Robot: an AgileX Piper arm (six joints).
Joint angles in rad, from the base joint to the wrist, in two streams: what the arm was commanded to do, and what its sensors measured. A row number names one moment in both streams.
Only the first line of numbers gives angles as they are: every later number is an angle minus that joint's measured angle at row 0.
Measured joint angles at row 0: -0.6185 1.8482 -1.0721 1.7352 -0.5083 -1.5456
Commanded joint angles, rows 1 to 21: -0.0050 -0.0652 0.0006 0.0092 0.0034 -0.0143; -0.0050 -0.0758 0.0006 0.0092 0.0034 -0.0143; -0.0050 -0.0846 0.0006 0.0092 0.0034 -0.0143; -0.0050 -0.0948 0.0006 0.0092 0.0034 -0.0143; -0.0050 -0.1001 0.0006 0.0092 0.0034 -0.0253; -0.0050 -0.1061 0.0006 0.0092 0.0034 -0.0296; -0.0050 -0.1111 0.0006 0.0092 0.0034 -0.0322; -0.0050 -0.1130 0.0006 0.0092 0.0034 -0.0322; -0.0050 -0.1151 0.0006 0.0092 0.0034 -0.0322; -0.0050 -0.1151 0.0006 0.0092 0.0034 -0.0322; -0.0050 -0.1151 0.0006 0.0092 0.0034 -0.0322; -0.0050 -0.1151 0.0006 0.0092 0.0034 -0.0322; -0.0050 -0.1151 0.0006 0.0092 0.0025 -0.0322; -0.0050 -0.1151 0.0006 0.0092 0.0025 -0.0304; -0.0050 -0.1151 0.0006 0.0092 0.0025 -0.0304; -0.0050 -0.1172 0.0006 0.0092 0.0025 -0.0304; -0.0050 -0.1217 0.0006 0.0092 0.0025 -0.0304; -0.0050 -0.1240 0.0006 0.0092 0.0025 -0.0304; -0.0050 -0.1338 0.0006 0.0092 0.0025 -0.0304; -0.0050 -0.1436 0.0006 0.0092 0.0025 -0.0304; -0.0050 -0.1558 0.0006 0.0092 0.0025 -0.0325
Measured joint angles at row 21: 0.0000 -0.1137 0.0000 0.0084 0.0018 -0.0224
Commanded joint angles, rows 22 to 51: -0.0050 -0.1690 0.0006 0.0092 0.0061 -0.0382; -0.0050 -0.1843 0.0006 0.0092 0.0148 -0.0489; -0.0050 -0.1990 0.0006 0.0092 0.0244 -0.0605; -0.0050 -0.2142 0.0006 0.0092 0.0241 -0.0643; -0.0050 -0.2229 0.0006 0.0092 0.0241 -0.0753; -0.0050 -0.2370 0.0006 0.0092 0.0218 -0.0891; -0.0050 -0.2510 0.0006 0.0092 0.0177 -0.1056; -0.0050 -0.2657 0.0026 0.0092 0.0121 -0.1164; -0.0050 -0.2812 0.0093 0.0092 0.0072 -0.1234; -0.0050 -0.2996 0.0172 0.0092 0.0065 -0.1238; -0.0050 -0.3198 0.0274 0.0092 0.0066 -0.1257; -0.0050 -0.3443 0.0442 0.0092 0.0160 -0.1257; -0.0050 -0.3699 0.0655 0.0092 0.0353 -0.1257; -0.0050 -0.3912 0.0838 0.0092 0.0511 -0.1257; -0.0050 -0.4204 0.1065 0.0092 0.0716 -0.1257; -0.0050 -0.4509 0.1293 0.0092 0.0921 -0.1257; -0.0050 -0.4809 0.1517 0.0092 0.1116 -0.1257; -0.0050 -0.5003 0.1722 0.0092 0.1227 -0.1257; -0.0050 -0.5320 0.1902 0.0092 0.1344 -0.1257; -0.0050 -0.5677 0.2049 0.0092 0.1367 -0.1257; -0.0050 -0.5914 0.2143 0.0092 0.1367 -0.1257; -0.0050 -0.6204 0.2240 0.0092 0.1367 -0.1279; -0.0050 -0.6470 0.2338 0.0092 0.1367 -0.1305; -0.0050 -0.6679 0.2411 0.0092 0.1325 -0.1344; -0.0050 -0.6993 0.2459 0.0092 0.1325 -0.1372; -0.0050 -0.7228 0.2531 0.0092 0.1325 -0.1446; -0.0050 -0.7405 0.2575 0.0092 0.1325 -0.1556; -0.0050 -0.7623 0.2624 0.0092 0.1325 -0.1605; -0.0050 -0.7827 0.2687 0.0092 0.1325 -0.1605; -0.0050 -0.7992 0.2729 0.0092 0.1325 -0.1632
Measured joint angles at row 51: 0.0000 -0.7275 0.2542 0.0129 0.1250 -0.1402
